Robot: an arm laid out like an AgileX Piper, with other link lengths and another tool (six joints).
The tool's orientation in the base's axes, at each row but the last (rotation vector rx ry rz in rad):
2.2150, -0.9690, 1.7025
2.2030, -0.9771, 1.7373
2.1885, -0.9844, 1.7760
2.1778, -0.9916, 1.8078
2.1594, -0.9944, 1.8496
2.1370, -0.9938, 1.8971
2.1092, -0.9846, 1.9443
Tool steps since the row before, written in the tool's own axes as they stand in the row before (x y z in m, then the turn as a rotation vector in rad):
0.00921, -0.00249, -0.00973, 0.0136, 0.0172, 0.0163
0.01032, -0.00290, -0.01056, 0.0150, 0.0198, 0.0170
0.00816, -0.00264, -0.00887, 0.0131, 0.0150, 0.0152
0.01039, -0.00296, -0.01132, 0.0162, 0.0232, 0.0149
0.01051, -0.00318, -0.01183, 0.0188, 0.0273, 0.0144
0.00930, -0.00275, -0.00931, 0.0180, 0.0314, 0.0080
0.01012, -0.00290, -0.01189, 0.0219, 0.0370, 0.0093
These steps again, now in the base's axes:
-0.00507, 0.00339, 0.01219, 0.0045, -0.0268, 0.0031
-0.00571, 0.00363, 0.01344, 0.0037, -0.0297, 0.0035
-0.00507, 0.00334, 0.01074, 0.0049, -0.0243, 0.0036
-0.00704, 0.00387, 0.01343, 0.0002, -0.0317, 0.0041
-0.00778, 0.00421, 0.01350, -0.0024, -0.0357, 0.0053
-0.00638, 0.00310, 0.01142, -0.0100, -0.0354, 0.0046
-0.00894, 0.00425, 0.01241, -0.0119, -0.0419, 0.0061

